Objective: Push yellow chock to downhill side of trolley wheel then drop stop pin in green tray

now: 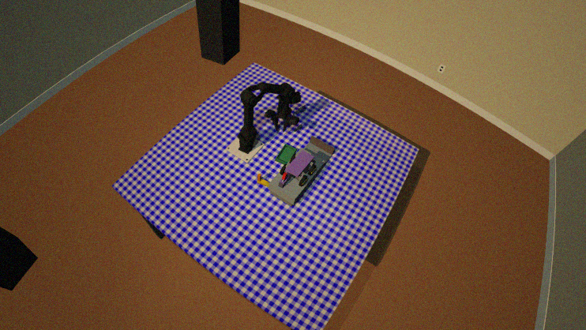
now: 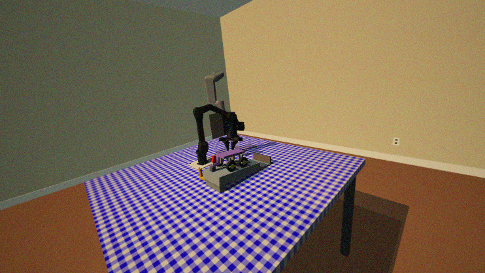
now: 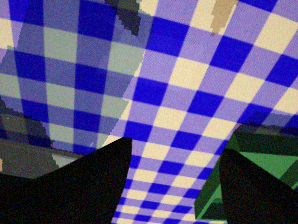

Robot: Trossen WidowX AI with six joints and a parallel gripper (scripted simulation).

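Right now the yellow chock is 7 cm ahead of my gripper tip, 31 cm to the right of it and 4 cm below it. Also, from my gripper tip: grey ramp (21 cm ahead, 21 cm to the right, 1 cm below); green tray (9 cm ahead, 10 cm to the right, 7 cm below); brown end stop (24 cm ahead, 5 cm to the left, 3 cm below).
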